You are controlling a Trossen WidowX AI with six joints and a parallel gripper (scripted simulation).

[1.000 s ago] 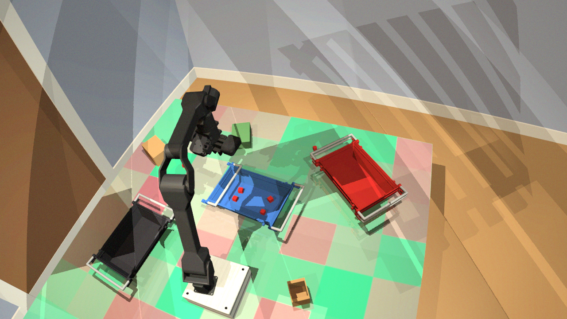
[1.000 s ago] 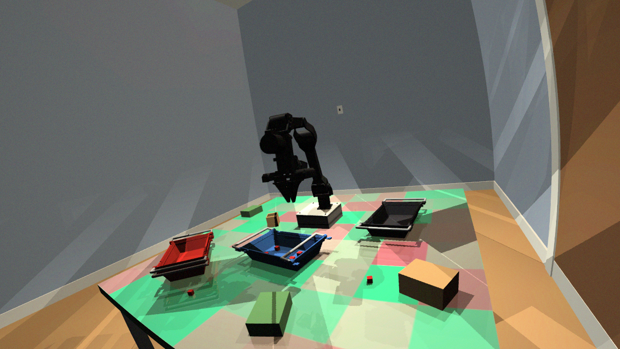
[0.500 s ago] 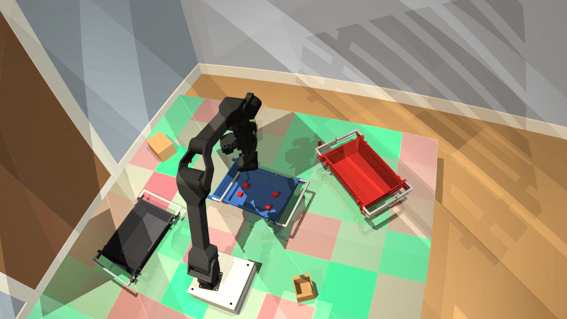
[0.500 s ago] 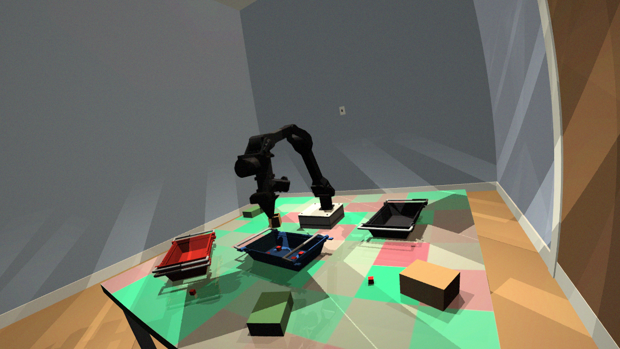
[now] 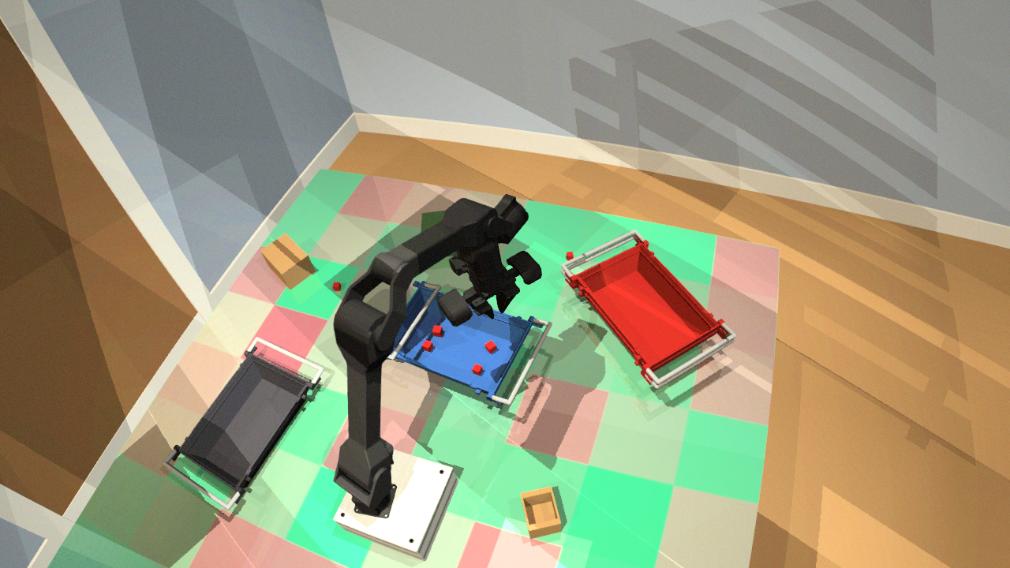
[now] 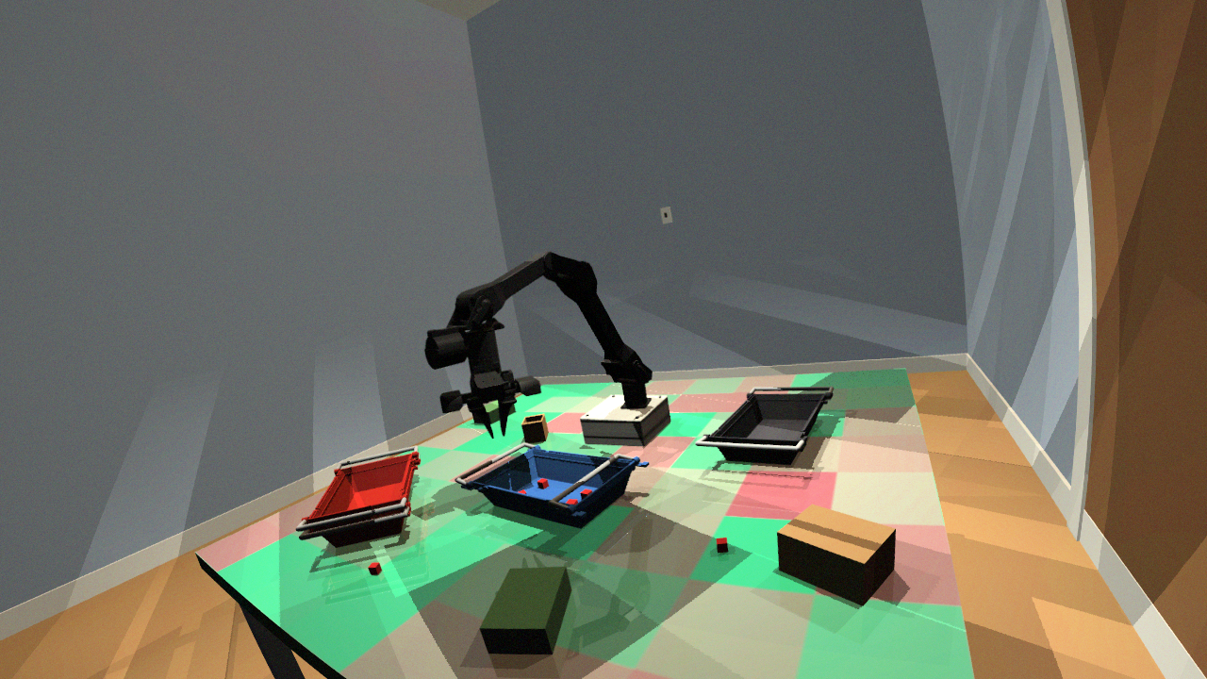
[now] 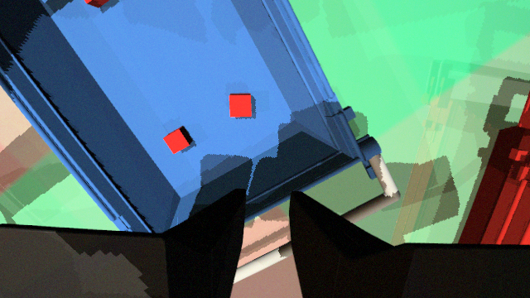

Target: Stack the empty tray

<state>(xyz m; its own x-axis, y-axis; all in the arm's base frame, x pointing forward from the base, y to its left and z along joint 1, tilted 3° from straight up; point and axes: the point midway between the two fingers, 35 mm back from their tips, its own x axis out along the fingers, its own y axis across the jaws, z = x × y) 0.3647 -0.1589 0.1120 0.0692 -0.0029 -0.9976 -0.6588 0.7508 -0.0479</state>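
The black tray is 490 mm to the left of my gripper tip, 260 mm behind it and 90 mm below it. The rest, counted from my gripper tip: small brown box 340 mm behind, 130 mm to the right, 120 mm below.
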